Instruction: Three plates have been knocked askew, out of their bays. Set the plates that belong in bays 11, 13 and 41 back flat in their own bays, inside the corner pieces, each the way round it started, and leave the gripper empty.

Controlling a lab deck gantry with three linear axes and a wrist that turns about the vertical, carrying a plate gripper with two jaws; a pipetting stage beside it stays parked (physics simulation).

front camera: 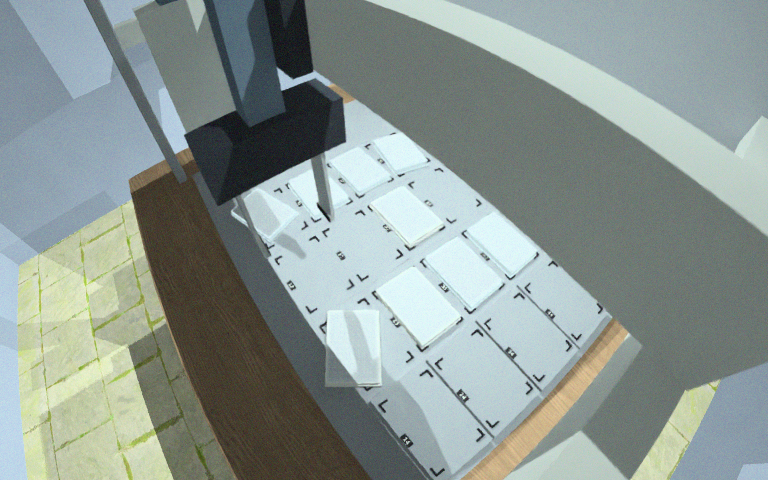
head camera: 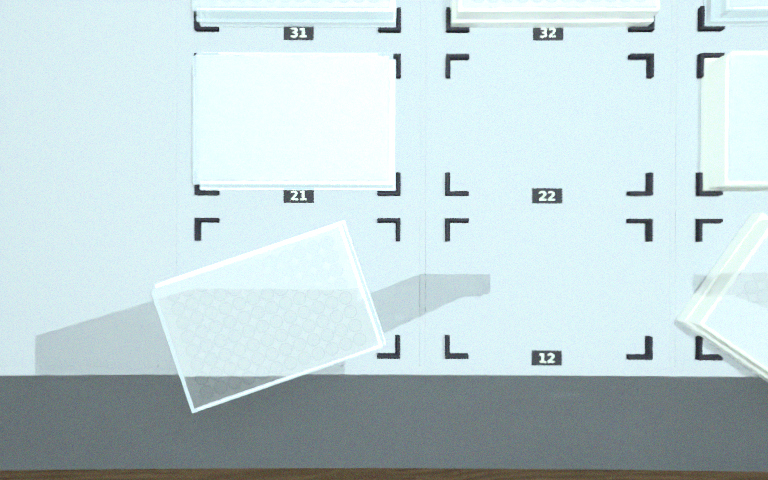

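Seen in the pictures: gripper, fingertip midpoint: (front camera: 295, 230); robot's base, link origin: (head camera: 201, 352).
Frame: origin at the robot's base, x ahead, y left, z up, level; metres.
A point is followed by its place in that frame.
Note:
The bay 11 plate (front camera: 265, 213) @(x 0.058, y 0.029, z 0.015 m) (head camera: 269, 316) @(x 0.050, y 0.027, z 0.015 m) is clear and turned askew. In the head view it overlaps the lower left of its bay and the dark front strip. The bay 13 plate (front camera: 353, 348) @(x 0.394, y 0.020, z 0.016 m) (head camera: 750, 294) @(x 0.345, y 0.042, z 0.015 m) is also turned, across its bay's left corner pieces; the head view cuts it off. The bay 41 plate (front camera: 399, 152) @(x 0.079, y 0.359, z 0.016 m) at the back looks slightly turned. My gripper (front camera: 298, 237) @(x 0.250, y 0.030, z 0.156 m) is open, its jaws wide apart with no plate between them. It hangs near the bay 11 plate, one jaw overlapping it in the front view; its height is unclear.
Plates stand in bays 21 (front camera: 311, 186) @(x 0.051, y 0.144, z 0.014 m) (head camera: 294, 121) @(x 0.065, y 0.148, z 0.014 m), 31 (front camera: 360, 169) @(x 0.072, y 0.256, z 0.014 m) and 32 (front camera: 406, 215) @(x 0.234, y 0.252, z 0.014 m) (head camera: 555, 8) @(x 0.226, y 0.218, z 0.014 m). Another row holds plates 23 (front camera: 417, 305) @(x 0.395, y 0.147, z 0.014 m), 33 (front camera: 463, 272) @(x 0.396, y 0.252, z 0.015 m) and 43 (front camera: 501, 243) @(x 0.396, y 0.356, z 0.014 m). A dark wooden edge (front camera: 209, 305) @(x 0.167, y -0.157, z -0.010 m) runs along the front.

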